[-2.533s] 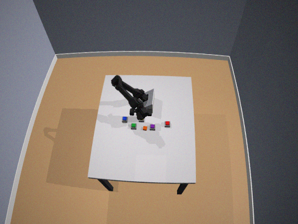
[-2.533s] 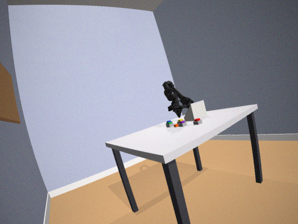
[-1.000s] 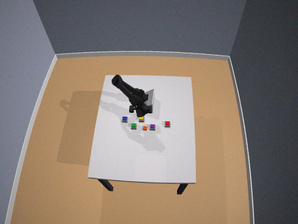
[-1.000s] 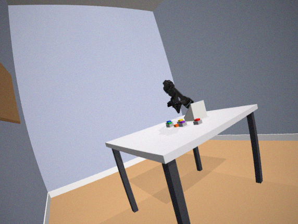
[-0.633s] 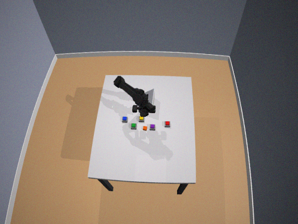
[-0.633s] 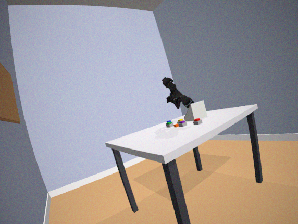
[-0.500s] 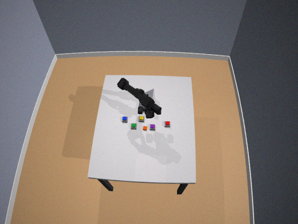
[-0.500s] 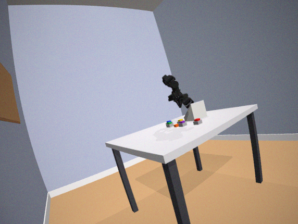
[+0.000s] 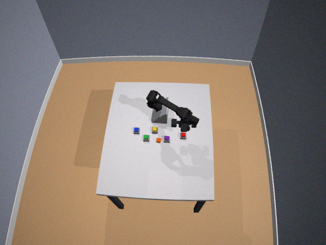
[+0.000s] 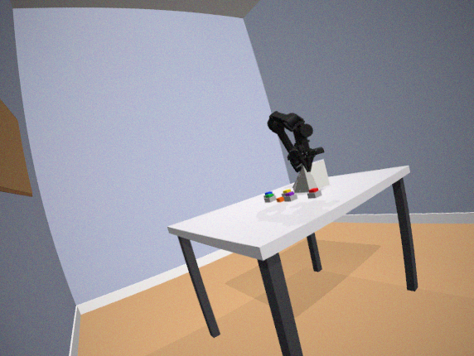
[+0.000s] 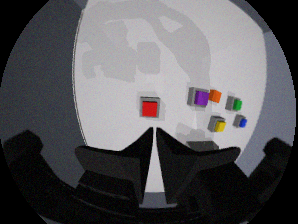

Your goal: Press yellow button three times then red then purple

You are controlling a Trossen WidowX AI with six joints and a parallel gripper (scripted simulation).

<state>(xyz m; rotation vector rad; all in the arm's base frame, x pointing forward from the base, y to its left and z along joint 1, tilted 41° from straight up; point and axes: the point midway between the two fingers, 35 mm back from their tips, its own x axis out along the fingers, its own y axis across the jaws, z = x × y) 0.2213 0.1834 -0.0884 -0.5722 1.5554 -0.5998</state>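
Right now my gripper tip is 9 cm above the red button. Also, from my gripper tip: purple button 13 cm to the right, 9 cm below, 4 cm ahead; then yellow button 23 cm to the right, 9 cm below, 4 cm behind; then orange block 19 cm to the right, 11 cm below, 5 cm ahead.
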